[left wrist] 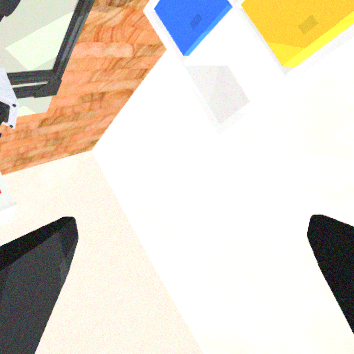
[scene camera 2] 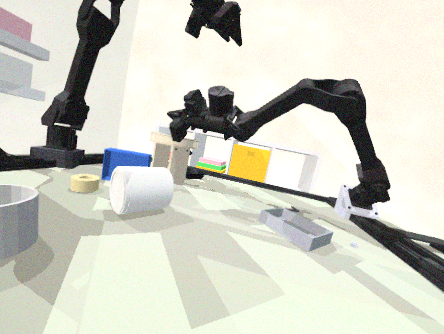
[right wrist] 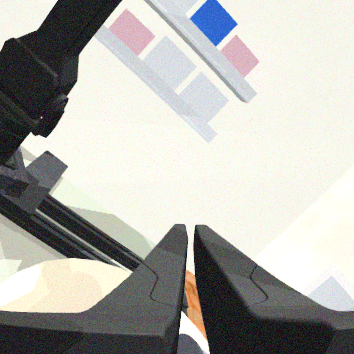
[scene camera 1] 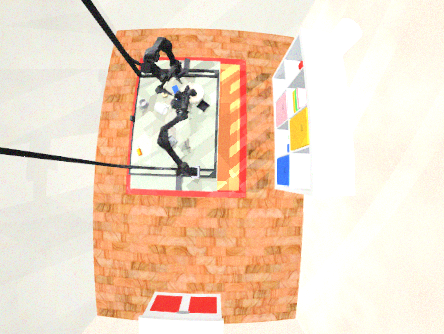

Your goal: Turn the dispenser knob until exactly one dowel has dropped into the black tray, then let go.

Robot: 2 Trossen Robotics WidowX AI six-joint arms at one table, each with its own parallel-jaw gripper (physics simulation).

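Places are measured from the left arm's base along level axes (x ahead, y left, z up), in centimetres.
Where they show: left gripper, fingertip midpoint: [left wrist: 193, 226] [scene camera 2: 234, 43] [scene camera 1: 177, 90]; right gripper, fingertip midpoint: [scene camera 2: 167, 113] [right wrist: 188, 234] [scene camera 1: 187, 85]; left arm's base, origin of the base link: [scene camera 2: 60, 148] [scene camera 1: 177, 70]; right arm's base, origin of the base link: [scene camera 2: 359, 199] [scene camera 1: 195, 172].
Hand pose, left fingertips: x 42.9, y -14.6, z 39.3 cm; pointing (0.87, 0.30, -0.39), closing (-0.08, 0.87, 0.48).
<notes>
Each offset is from my left fingertips to the top centre of the thing. "spot": to the spot under its first point.
The dispenser @[dx -10.0, dy +13.0, dz -29.4 cm] [scene camera 1: 198, 93] [scene camera 2: 179, 162] is a cream box with a round dial face, standing at the back of the table; its face also shows in the right wrist view [right wrist: 53, 284]. The black tray @[dx -1.5, dy +15.7, dz -41.6 cm] [scene camera 1: 203, 105] [scene camera 2: 194, 173] lies beside it, and I see no dowel in it. My right gripper [scene camera 1: 189, 91] [scene camera 2: 175, 134] [right wrist: 188, 234] is at the dispenser's top, its fingers shut to a thin slit with nothing visible between them. The knob is hidden behind the fingers. My left gripper [scene camera 1: 169, 84] [scene camera 2: 217, 34] [left wrist: 193, 226] is wide open and empty, high above the table.
A white roll @[spot: dx -16.5, dy -15.6, dz -36.2 cm] [scene camera 1: 161, 108] [scene camera 2: 142, 189] lies on its side in front of the dispenser. A tape ring @[dx -30.2, dy -6.7, dz -41.5 cm] [scene camera 2: 85, 183] and a blue box @[dx -23.0, dy +2.8, dz -36.0 cm] [scene camera 1: 175, 89] [scene camera 2: 124, 159] are nearby. A grey open tray @[dx +10.3, dy -25.8, dz -41.5 cm] [scene camera 1: 171, 140] [scene camera 2: 297, 228], a metal cup @[dx -33.2, dy -26.9, dz -38.5 cm] [scene camera 1: 142, 103] and an orange block @[dx +0.5, dy -51.5, dz -41.0 cm] [scene camera 1: 139, 152] also sit on the table.
</notes>
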